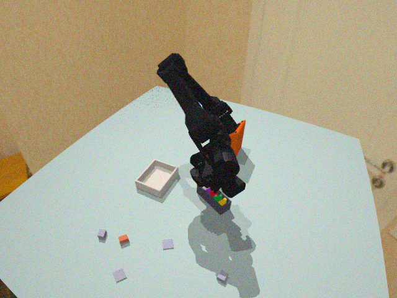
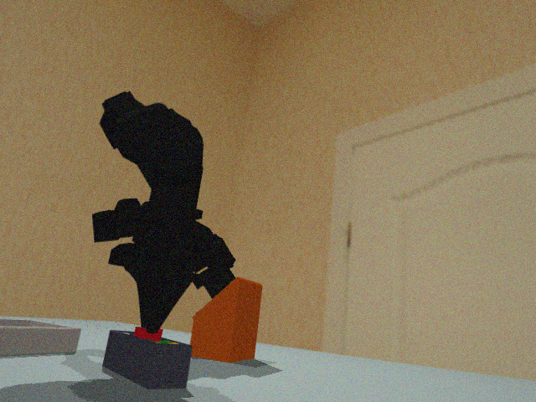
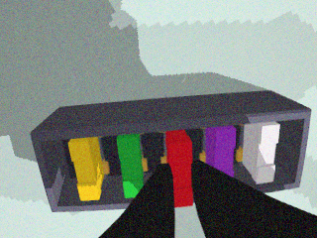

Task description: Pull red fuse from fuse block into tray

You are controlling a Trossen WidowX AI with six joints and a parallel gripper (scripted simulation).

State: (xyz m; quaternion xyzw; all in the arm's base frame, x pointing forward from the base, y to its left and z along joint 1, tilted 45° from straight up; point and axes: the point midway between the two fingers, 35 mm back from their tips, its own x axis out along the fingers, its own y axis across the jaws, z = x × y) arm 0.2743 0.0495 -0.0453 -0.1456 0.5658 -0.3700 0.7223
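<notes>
The tray lies 20 mm ahead of my gripper tip, 210 mm to the right of it and 40 mm below it. Also, from my gripper tip: red fuse (10 mm below).
</notes>
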